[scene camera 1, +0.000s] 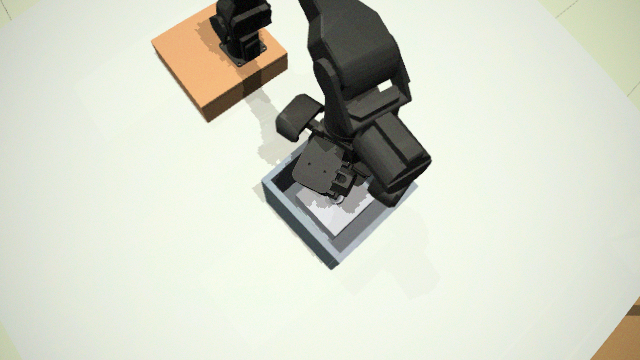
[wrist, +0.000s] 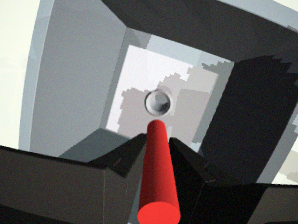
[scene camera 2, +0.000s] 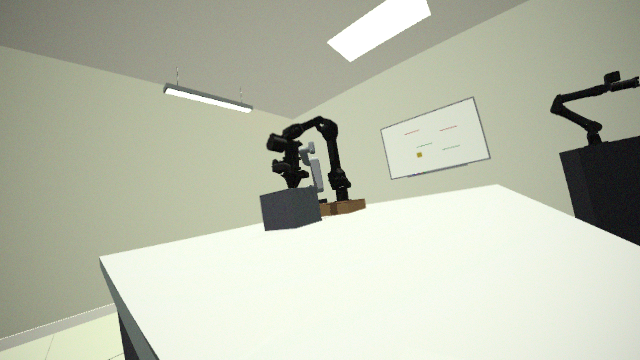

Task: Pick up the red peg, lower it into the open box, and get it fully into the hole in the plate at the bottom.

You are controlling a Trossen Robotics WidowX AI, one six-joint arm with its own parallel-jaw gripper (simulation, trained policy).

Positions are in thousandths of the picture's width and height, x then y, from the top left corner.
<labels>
gripper: scene camera 1 534, 488; wrist 529, 636; scene camera 2 457, 535
grey-blue box: scene camera 1 437, 521; wrist 250, 283; scene camera 2 457, 579
</labels>
